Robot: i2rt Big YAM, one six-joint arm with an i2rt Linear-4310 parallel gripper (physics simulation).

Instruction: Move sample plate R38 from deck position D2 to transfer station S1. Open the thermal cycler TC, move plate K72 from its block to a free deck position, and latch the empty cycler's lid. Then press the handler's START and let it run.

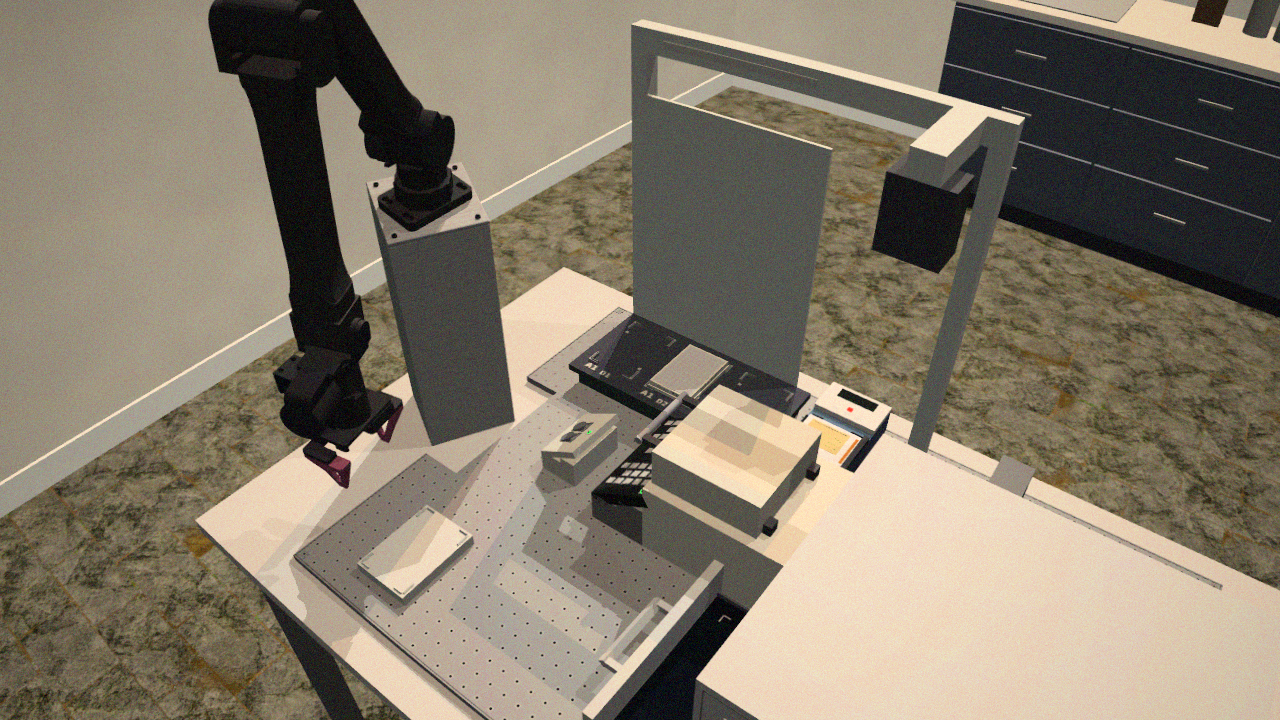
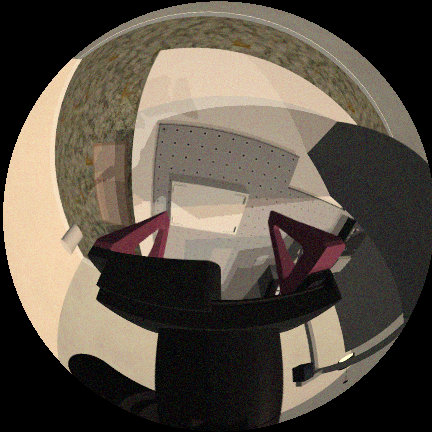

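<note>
My gripper is open and empty, high above the left part of the table. A pale sample plate lies on the dark deck, beside the D2 print; its own label is unreadable. A beige boxy machine with a front handle bar, apparently the thermal cycler, stands right of the deck with its lid looking down; no plate shows inside it. A low cream block with corner marks, possibly station S1, lies bare on the perforated board. A small sloped box with dark buttons stands before the cycler. The START label is not readable.
The grey arm pedestal stands behind the gripper. A tall grey panel and a frame carrying a black box rise behind the deck. A large white cabinet stands at right, with an upright handled panel at the board's right edge.
</note>
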